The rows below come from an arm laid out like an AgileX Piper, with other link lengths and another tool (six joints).
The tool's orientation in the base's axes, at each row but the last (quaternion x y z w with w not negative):
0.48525, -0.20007, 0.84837, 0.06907
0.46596, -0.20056, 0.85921, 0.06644
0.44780, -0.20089, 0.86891, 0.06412
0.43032, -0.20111, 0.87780, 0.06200
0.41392, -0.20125, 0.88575, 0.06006
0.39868, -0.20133, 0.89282, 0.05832
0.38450, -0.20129, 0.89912, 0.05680
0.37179, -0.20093, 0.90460, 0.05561
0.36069, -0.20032, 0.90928, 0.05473
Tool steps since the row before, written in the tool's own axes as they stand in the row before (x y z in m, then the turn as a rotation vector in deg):
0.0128, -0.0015, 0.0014, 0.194, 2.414, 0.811
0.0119, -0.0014, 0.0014, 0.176, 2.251, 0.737
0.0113, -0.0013, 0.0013, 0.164, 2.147, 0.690
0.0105, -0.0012, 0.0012, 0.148, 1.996, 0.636
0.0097, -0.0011, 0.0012, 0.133, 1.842, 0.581
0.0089, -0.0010, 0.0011, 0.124, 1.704, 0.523
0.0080, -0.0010, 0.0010, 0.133, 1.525, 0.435
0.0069, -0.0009, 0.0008, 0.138, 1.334, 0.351
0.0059, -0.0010, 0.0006, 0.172, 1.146, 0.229
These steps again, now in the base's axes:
-0.0051, -0.0002, 0.0119, -0.207, -2.542, -0.128
-0.0051, -0.0002, 0.0109, -0.205, -2.362, -0.133
-0.0053, -0.0001, 0.0101, -0.203, -2.248, -0.137
-0.0053, -0.0001, 0.0092, -0.190, -2.087, -0.134
-0.0052, -0.0001, 0.0084, -0.177, -1.924, -0.130
-0.0050, 0.0000, 0.0075, -0.175, -1.774, -0.128
-0.0047, 0.0001, 0.0067, -0.194, -1.575, -0.119
-0.0042, 0.0002, 0.0056, -0.204, -1.367, -0.108
-0.0037, 0.0004, 0.0047, -0.261, -1.147, -0.105

